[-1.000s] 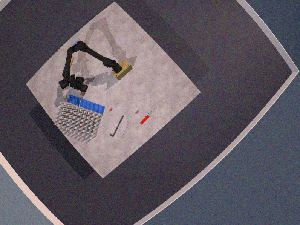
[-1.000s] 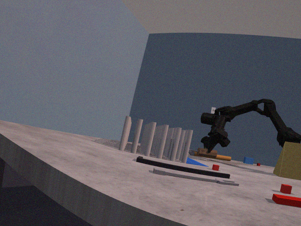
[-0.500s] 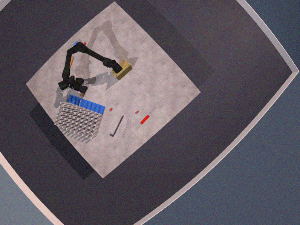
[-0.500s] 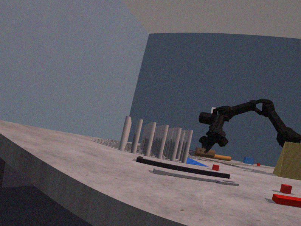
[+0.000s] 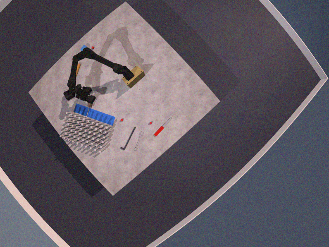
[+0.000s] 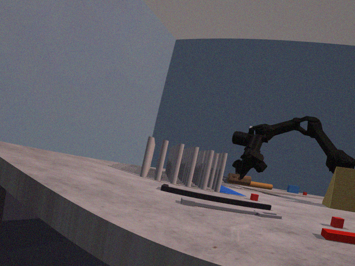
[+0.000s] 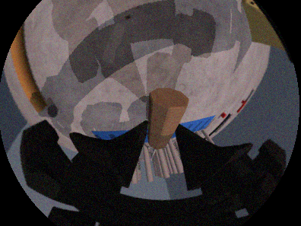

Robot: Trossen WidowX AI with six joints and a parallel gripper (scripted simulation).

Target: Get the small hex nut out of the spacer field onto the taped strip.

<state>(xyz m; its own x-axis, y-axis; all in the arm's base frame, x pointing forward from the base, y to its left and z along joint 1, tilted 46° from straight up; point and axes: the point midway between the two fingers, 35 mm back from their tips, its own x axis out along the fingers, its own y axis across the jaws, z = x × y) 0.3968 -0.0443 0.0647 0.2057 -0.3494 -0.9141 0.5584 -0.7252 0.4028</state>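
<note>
Now: the blue taped strip 6 cm ahead of my gripper tip, 9 cm to the left of it and 3 cm below it. Round my gripper tip: hook tool (9 cm ahead, 6 cm to the left); then grey wrench (12 cm behind, 52 cm to the left, 3 cm below); then blue cube (22 cm behind, 44 cm to the right, 1 cm below).
</note>
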